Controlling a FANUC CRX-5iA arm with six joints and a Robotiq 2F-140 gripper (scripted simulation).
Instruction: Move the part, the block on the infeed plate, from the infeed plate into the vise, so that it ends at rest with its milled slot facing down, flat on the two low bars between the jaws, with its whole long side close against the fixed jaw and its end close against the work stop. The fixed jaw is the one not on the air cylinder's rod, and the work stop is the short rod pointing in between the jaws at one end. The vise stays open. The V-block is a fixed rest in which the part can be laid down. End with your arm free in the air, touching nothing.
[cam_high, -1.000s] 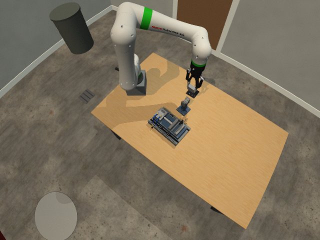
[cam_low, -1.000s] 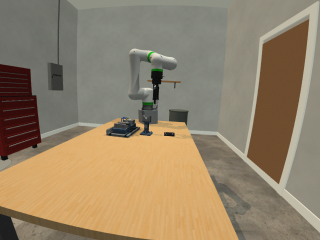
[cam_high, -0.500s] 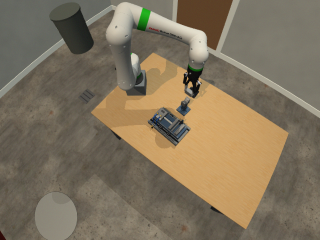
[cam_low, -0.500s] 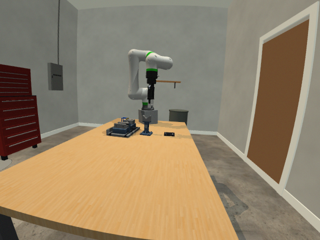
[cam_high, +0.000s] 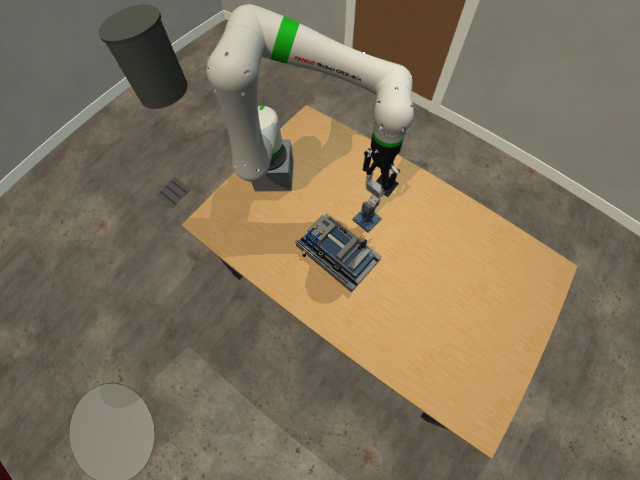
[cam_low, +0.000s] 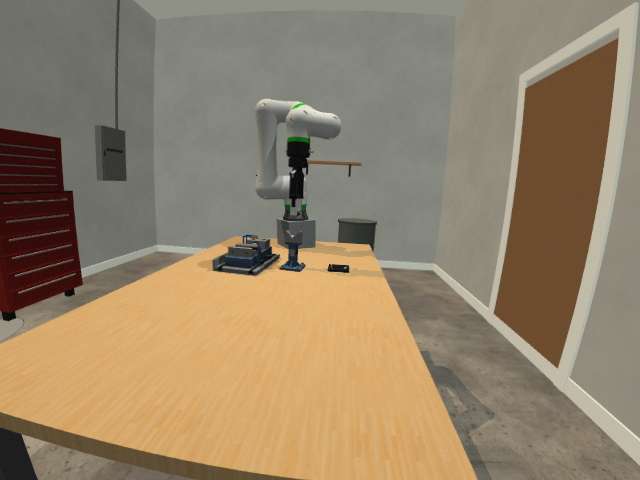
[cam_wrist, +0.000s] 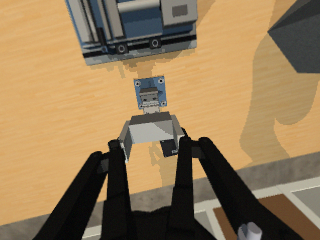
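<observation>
Right now my hand is 10 mm to the right of the part and 30 mm above it. From my hand the other things lie so: white cylinder rod: 50 mm behind, 190 mm to the right, 180 mm below; work stop: 50 mm ahead, 160 mm to the right, 170 mm below; moving jaw: 200 mm to the right, 180 mm below.
</observation>
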